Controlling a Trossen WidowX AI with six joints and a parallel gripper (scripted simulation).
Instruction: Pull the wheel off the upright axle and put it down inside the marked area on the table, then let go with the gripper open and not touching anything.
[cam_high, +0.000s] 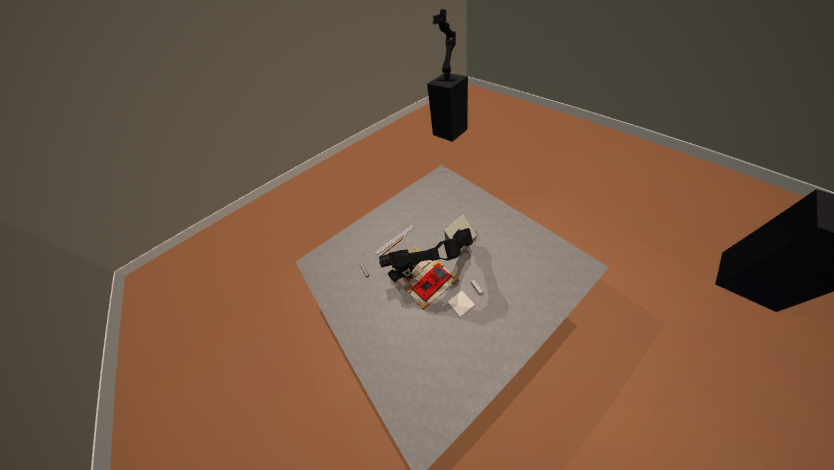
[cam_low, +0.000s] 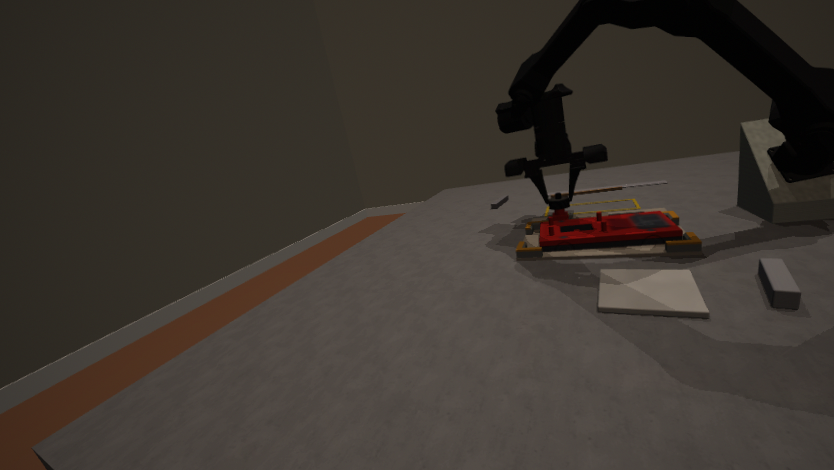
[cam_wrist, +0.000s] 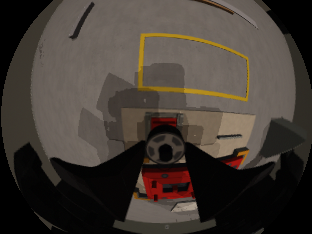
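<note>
The upright axle lies 1 cm below my gripper tip. From my gripper tip the other things lie so: wheel: right at my gripper tip; then flat pale tile: 6 cm behind, 32 cm to the left, 4 cm below; then long white bar: 14 cm behind, 26 cm to the right, 4 cm below.
</note>
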